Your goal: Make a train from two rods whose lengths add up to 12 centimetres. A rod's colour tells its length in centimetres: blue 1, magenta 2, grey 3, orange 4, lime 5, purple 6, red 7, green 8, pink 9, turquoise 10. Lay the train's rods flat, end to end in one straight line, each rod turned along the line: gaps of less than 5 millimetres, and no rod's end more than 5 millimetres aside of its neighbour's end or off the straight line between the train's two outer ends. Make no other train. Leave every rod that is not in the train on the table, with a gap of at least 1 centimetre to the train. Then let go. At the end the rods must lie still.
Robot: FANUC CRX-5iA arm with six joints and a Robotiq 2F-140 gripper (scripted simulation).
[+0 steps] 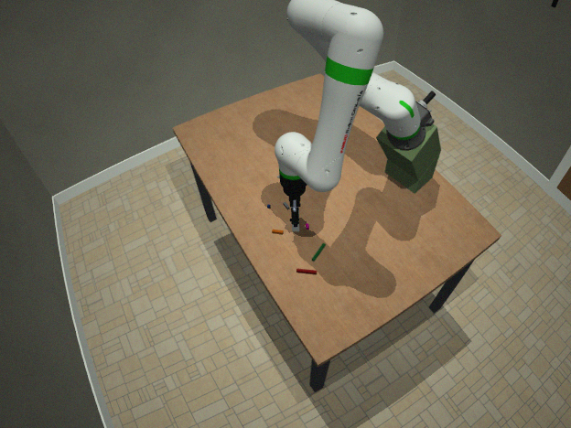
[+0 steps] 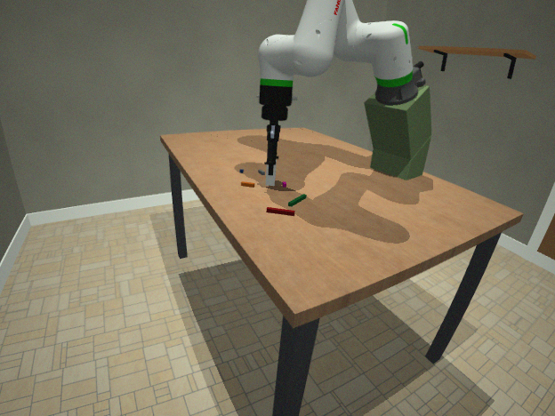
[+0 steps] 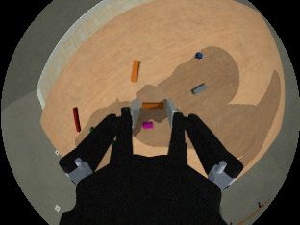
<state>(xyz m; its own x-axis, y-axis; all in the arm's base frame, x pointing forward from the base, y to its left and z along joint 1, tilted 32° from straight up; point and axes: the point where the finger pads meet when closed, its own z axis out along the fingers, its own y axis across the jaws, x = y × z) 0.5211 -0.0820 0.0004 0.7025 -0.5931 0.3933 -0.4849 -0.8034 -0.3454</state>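
The magenta rod is 30 mm to the left of my hand, 30 mm below it and 30 mm behind it. From my hand the other things lie so: blue rod 130 mm to the right, 40 mm ahead, 30 mm below; then green rod 150 mm to the left, 30 mm below; then grey rod 100 mm to the right, 30 mm below, 20 mm behind.
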